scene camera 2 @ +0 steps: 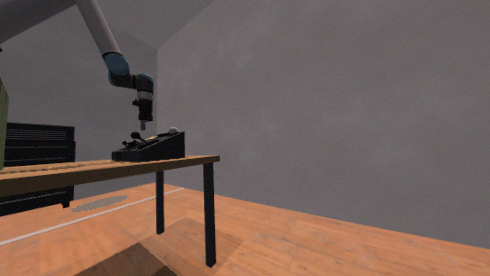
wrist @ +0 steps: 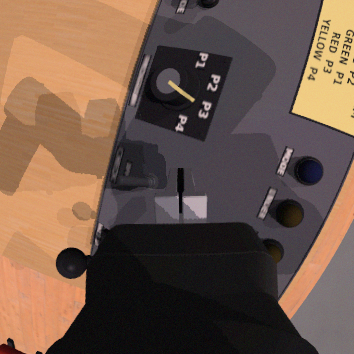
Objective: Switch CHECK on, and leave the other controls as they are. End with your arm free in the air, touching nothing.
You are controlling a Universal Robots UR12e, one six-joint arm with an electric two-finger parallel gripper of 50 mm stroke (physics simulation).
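Frame: origin at the arm's base, x ahead, y left, z up, level; millimetres.
Seen in the pictures: gripper, fingertip midpoint: (scene camera 2: 142, 130) (wrist: 180, 181).
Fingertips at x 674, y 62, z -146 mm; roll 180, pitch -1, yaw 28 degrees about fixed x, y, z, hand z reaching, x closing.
Note:
Offsets run from my fingertips to a thing's middle. "spot": to the spot under its first point.
The black control console (scene camera 2: 170, 147) (wrist: 240, 165) stands on the table. In the wrist view, a grey lever @[dx -37, dy -45, dz -86 mm] (wrist: 136, 181) lies at the console's left edge, beside a small blurred label; the plate @[spot: dx -71, dy -49, dz -130 mm] (wrist: 117, 164) next to it is too blurred to read surely as CHECK. My gripper (scene camera 2: 143, 126) (wrist: 180, 181) is shut and empty, its fingers together. It hangs above the console, pointing down, with its fingertips to the right of the lever in the wrist view. The gripper body hides the lower part of the console, and no ON label shows by the lever.
A rotary selector @[dx -45, dy +75, dz -90 mm] (wrist: 172, 85) points near P3. Blue @[spot: dx +104, dy +59, dz -17 mm] (wrist: 309, 170) and amber @[spot: dx +111, dy +14, dz -18 mm] (wrist: 289, 213) round parts sit at the right. A black ball knob (scene camera 2: 135, 135) (wrist: 71, 262) sticks out at the console's left. A yellow card @[dx +94, dy +183, dz -35 mm] (wrist: 327, 75) lies upper right. A dark cabinet (scene camera 2: 40, 145) stands behind the table.

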